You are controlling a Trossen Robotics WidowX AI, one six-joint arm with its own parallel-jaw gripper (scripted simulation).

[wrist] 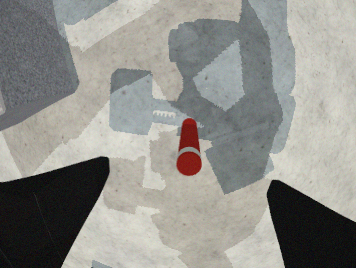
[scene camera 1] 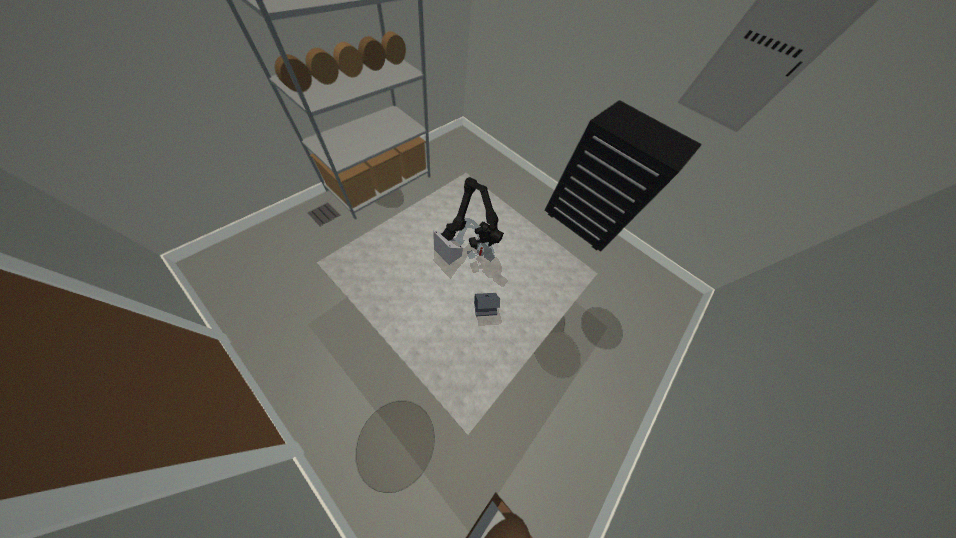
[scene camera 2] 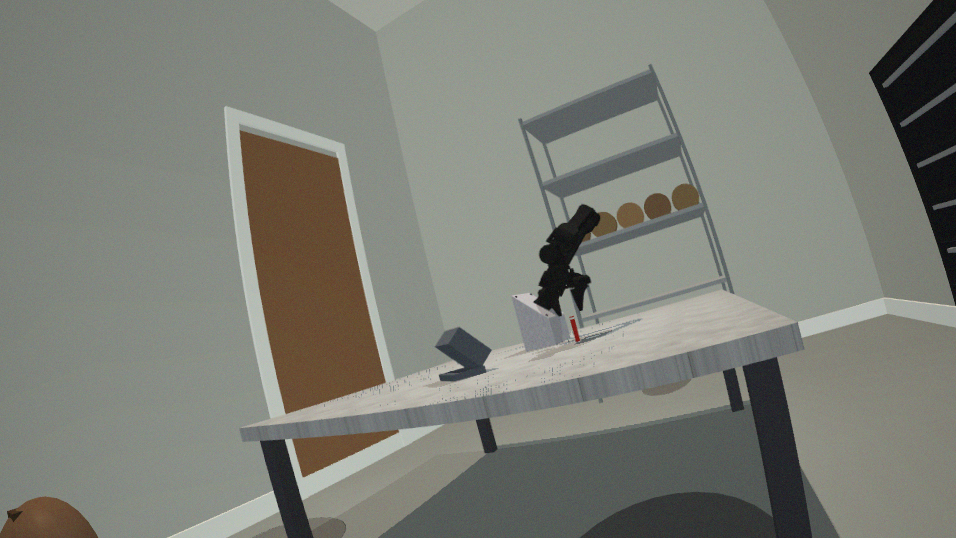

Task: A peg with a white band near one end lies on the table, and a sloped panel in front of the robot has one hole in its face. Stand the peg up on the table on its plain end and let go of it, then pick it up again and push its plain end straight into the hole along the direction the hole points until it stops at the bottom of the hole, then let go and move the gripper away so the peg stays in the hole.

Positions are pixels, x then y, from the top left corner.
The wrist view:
gripper: 191,178
red peg: 189,159
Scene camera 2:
gripper: 570,313
panel: 465,349
